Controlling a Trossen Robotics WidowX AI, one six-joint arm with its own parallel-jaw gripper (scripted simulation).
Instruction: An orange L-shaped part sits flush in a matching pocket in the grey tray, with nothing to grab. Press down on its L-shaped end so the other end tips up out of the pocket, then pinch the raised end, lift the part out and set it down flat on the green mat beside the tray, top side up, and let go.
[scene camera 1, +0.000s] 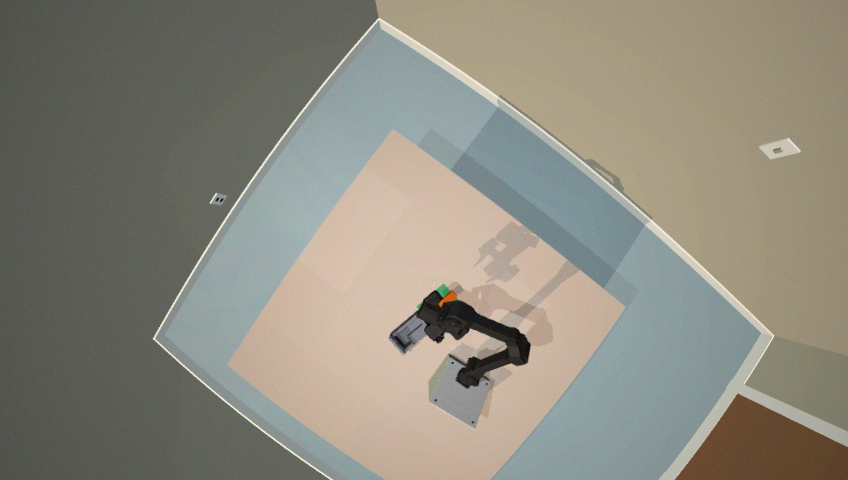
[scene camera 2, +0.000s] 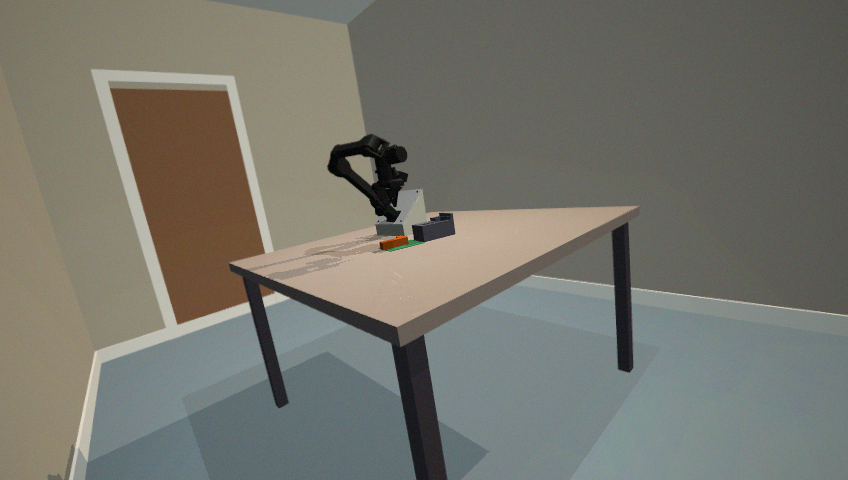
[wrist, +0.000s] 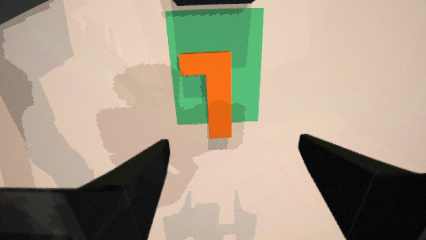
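Observation:
Scene camera 2 shows my gripper (scene camera 2: 390, 207), open and holding nothing. In the wrist view: the gripper again (wrist: 234, 143), together with an orange l-shaped part (wrist: 216, 65) and a green mat (wrist: 242, 35).

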